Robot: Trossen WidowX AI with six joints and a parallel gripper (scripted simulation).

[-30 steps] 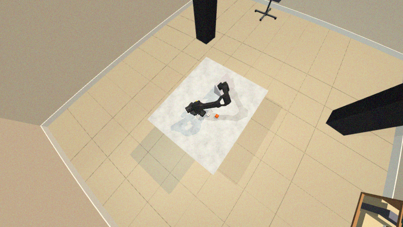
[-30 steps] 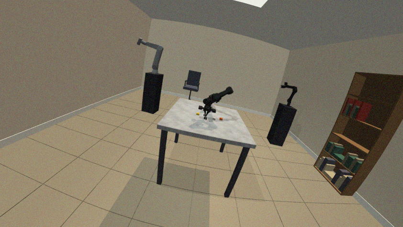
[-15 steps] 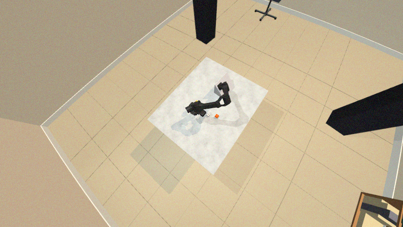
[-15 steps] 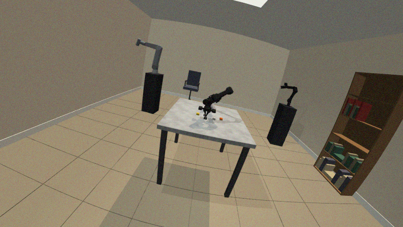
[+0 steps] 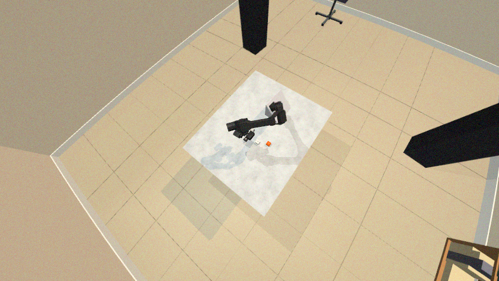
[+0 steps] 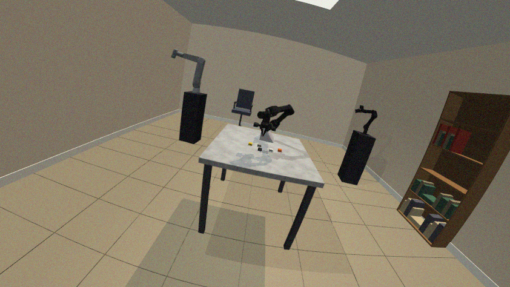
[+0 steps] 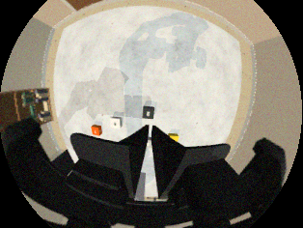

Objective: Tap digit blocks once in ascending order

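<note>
Now: the grey block 120 mm below my gripper tip, 110 mm behind it and 10 mm to the right of it. Also, from my gripper tip: yellow block 120 mm below, 100 mm to the right, 90 mm behind; white block 120 mm below, 100 mm to the left, 60 mm behind; black block 120 mm below, 10 mm behind.
</note>
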